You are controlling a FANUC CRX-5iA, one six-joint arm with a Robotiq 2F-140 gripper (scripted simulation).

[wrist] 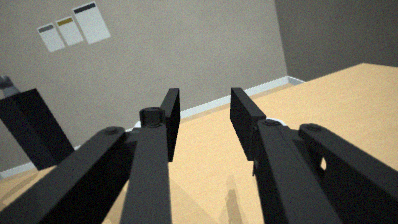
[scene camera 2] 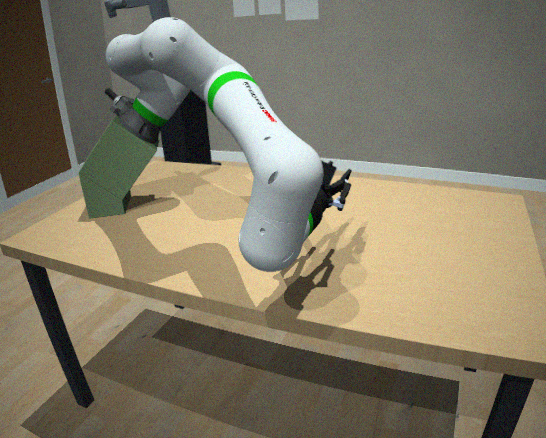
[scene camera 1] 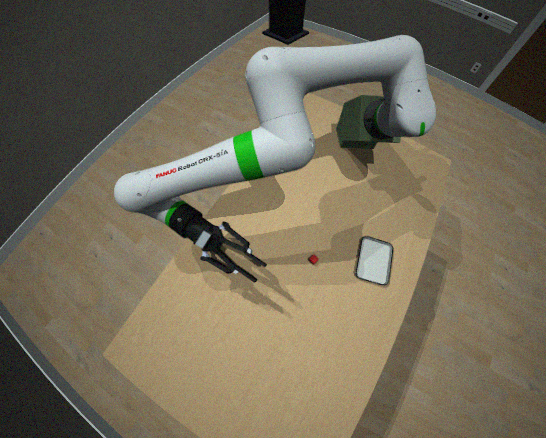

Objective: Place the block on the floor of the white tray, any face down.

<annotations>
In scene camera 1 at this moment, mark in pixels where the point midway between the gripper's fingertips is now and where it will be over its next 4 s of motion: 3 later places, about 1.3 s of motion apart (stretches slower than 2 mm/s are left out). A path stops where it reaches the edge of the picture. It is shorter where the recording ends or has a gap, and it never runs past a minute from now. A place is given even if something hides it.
My gripper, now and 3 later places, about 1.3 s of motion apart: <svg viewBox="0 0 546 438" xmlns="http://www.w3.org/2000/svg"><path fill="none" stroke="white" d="M260 273L301 261L315 256L314 258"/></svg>
</annotations>
